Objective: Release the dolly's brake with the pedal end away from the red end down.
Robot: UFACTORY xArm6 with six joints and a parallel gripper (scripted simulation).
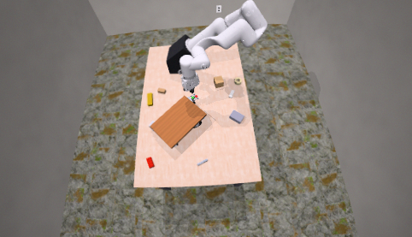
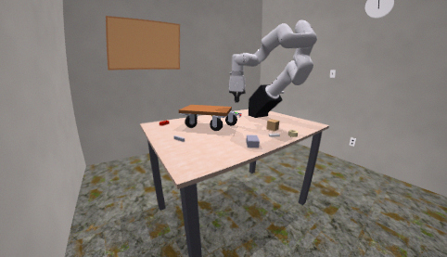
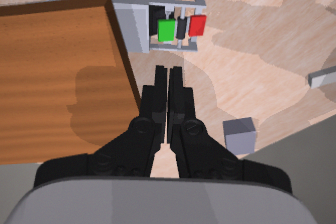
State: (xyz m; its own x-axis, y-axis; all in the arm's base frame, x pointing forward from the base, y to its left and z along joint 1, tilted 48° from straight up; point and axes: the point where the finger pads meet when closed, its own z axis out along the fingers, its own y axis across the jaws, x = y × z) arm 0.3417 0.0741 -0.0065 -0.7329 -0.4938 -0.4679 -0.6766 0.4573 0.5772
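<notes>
Right now the brake pedal is 100 mm below my hand, 10 mm to the left of it and 10 mm behind it. Also, from my hand: yellow block: 330 mm to the right, 170 mm below; grey-blue block: 300 mm to the left, 170 mm below, 80 mm ahead; tan cube: 190 mm behind, 160 mm to the left, 150 mm below.
</notes>
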